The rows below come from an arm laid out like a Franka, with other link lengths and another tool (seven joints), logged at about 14 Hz.
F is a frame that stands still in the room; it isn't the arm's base.
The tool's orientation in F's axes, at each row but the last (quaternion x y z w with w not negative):
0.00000, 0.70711, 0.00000, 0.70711
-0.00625, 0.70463, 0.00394, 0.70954
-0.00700, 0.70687, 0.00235, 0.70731
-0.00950, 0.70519, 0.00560, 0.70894
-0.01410, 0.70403, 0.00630, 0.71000
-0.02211, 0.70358, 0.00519, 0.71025
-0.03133, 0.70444, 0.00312, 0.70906
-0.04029, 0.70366, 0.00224, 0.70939
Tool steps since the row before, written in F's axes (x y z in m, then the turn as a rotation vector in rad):
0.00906, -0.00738, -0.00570, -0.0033, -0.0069, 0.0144
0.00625, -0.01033, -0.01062, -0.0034, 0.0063, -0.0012
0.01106, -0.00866, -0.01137, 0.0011, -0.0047, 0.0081
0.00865, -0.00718, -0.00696, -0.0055, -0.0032, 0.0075
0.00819, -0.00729, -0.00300, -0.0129, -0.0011, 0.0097
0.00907, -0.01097, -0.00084, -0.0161, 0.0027, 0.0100
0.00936, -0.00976, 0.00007, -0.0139, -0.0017, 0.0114
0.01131, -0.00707, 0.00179, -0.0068, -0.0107, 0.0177
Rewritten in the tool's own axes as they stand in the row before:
0.00570, -0.00738, 0.00906, -0.0144, -0.0069, -0.0033
0.01070, -0.01038, 0.00603, 0.0012, 0.0064, -0.0033
0.01143, -0.00873, 0.01094, -0.0081, -0.0048, 0.0010
0.00705, -0.00732, 0.00846, -0.0075, -0.0031, -0.0055
0.00315, -0.00749, 0.00795, -0.0098, -0.0008, -0.0128
0.00119, -0.01129, 0.00863, -0.0102, 0.0031, -0.0159
0.00039, -0.01020, 0.00887, -0.0114, -0.0015, -0.0139
-0.00130, -0.00782, 0.01087, -0.0172, -0.0112, -0.0073

